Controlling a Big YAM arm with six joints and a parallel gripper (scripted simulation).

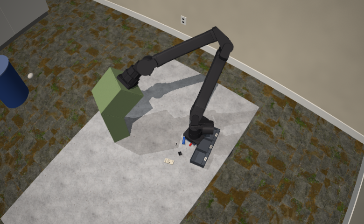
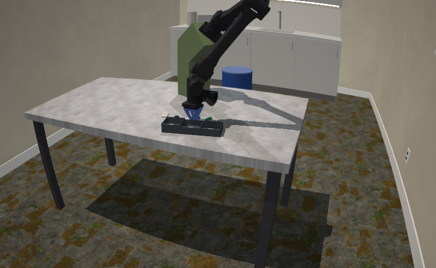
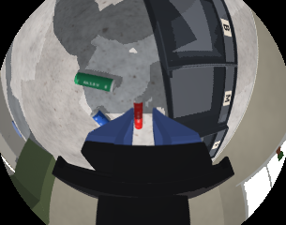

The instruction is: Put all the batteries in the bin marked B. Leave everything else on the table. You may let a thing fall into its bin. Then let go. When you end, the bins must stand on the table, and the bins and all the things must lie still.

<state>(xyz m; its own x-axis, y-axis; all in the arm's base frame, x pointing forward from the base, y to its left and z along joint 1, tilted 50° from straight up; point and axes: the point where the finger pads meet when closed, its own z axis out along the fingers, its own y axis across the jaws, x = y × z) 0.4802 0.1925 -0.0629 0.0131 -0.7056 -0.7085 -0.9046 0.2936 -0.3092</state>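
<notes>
The red battery is 1 cm behind my hand and 1 cm below it. Round my hand: green battery (5 cm behind, 4 cm to the left, 1 cm below); then blue battery (5 cm behind, 2 cm to the right, 1 cm below); then dark three-compartment bin (7 cm ahead, 3 cm to the left).
</notes>
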